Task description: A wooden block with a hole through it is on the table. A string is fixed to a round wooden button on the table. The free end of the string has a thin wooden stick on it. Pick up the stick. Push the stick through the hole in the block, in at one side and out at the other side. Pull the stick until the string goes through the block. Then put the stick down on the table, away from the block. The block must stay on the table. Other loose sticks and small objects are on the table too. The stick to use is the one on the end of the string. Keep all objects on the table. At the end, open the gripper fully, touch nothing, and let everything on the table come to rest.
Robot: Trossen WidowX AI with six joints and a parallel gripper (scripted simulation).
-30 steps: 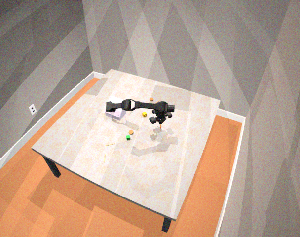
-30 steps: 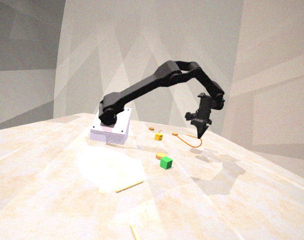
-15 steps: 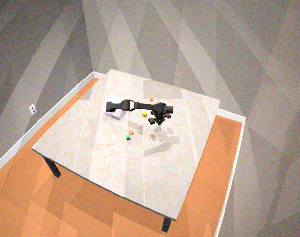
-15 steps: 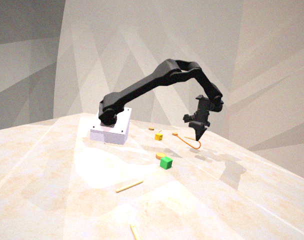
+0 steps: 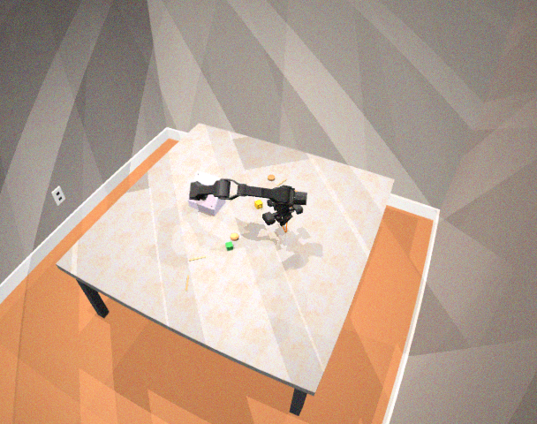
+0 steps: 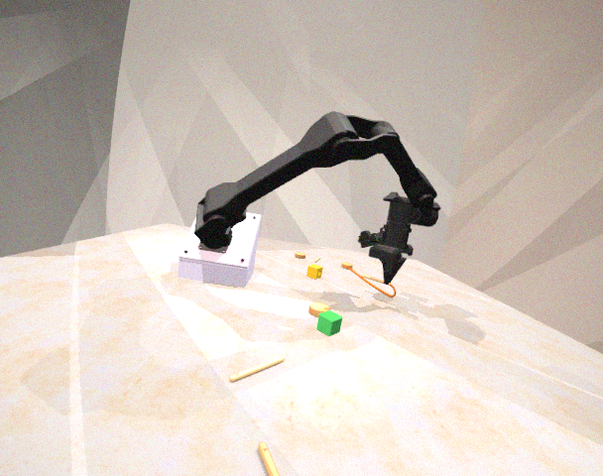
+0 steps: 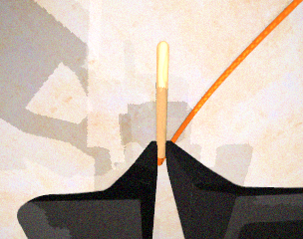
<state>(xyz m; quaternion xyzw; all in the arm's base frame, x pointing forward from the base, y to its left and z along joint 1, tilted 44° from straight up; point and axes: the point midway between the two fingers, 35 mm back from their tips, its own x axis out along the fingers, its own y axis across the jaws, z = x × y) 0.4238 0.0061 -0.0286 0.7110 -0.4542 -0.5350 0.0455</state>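
My gripper tip is now 17 cm past the yellow wooden block, 10 cm to the right of it and 2 cm above it. From my gripper tip the other things lie so: thin wooden stick (1 cm to the left, 1 cm behind); then green cube (21 cm to the right, 17 cm behind, 2 cm below).
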